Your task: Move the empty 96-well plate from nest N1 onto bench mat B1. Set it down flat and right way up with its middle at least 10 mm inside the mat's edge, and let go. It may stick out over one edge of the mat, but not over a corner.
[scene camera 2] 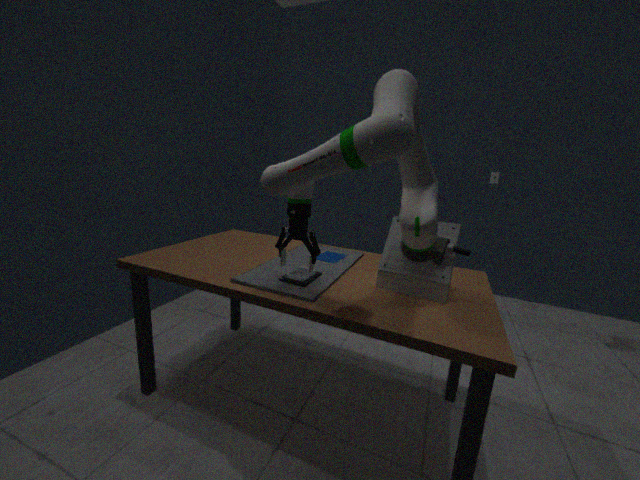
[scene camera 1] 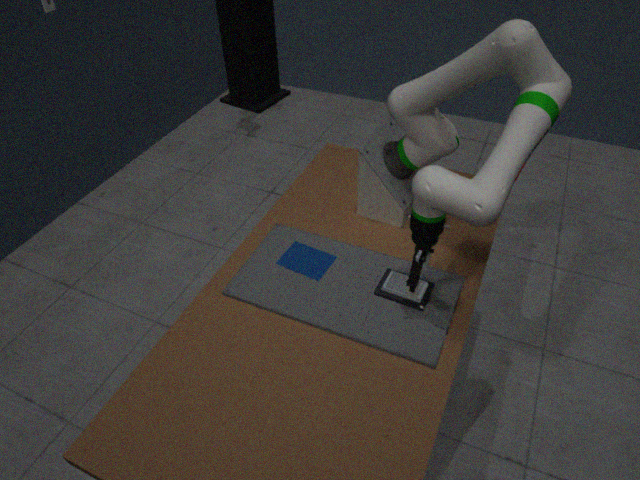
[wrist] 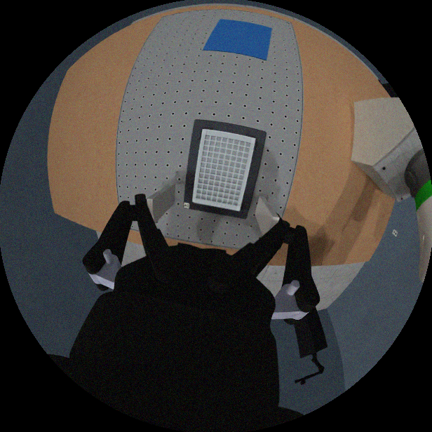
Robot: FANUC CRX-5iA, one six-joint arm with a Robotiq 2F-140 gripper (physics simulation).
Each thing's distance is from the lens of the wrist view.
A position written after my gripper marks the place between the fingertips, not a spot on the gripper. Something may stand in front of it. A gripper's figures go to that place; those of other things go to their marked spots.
my gripper (wrist: 215, 198): 0.20 m
white 96-well plate (wrist: 223, 162): 0.22 m
